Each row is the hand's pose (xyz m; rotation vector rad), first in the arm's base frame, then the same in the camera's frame.
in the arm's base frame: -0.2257 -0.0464 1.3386 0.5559 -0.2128 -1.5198
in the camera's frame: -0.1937 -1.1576 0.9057 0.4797 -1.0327 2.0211
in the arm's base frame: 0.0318 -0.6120 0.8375 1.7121 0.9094 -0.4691
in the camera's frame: -0.6061 -0.4924 1.0632 -1.1515 0.2132 1.7474
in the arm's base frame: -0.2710 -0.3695 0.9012 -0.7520 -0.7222 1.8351
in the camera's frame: -0.2494 -0.6524 1.1044 0.6452 0.4327 -0.2964
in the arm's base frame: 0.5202 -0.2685 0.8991 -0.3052 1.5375 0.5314
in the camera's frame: -0.7594 -0.6019 0.4932 -2.5310 -1.6253 0.4781
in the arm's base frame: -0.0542 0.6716 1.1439 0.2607 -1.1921 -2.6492
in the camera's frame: 0.1887 -1.1616 0.2450 1.8851 -0.5338 1.0634
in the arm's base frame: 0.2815 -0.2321 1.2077 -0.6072 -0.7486 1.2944
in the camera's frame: -0.6450 -0.9298 0.6748 0.5436 0.7327 -0.7556
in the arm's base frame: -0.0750 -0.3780 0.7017 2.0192 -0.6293 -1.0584
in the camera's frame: -0.3441 -0.4407 0.9479 0.3897 0.7178 2.2854
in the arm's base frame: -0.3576 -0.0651 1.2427 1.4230 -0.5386 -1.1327
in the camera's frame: -0.0843 -1.0737 0.9949 0.3859 0.0065 2.4700
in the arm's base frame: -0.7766 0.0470 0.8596 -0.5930 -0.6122 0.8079
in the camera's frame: 0.3929 -0.7820 1.1433 0.4958 1.1275 -1.0666
